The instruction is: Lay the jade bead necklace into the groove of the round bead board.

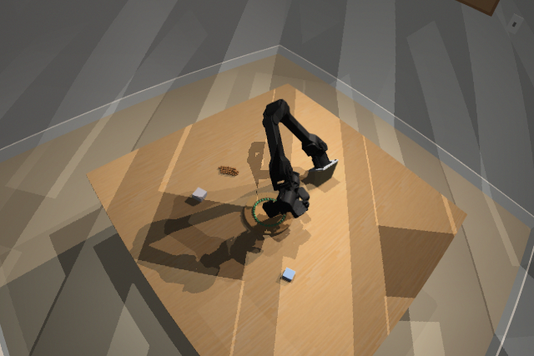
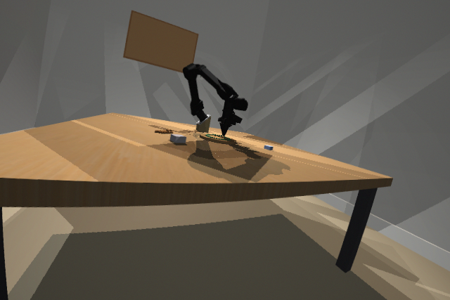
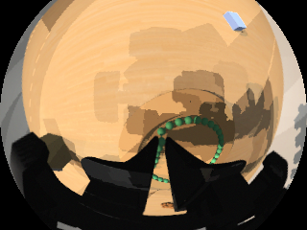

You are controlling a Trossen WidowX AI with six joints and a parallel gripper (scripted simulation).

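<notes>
My gripper tip is now 40 mm to the left of the round wooden bead board, 40 mm short of it and 10 mm above it. Also, from my gripper tip: blue block: 220 mm to the left, 130 mm ahead, 10 mm below; then pale grey block: 250 mm to the right, 240 mm ahead, 10 mm below.
</notes>
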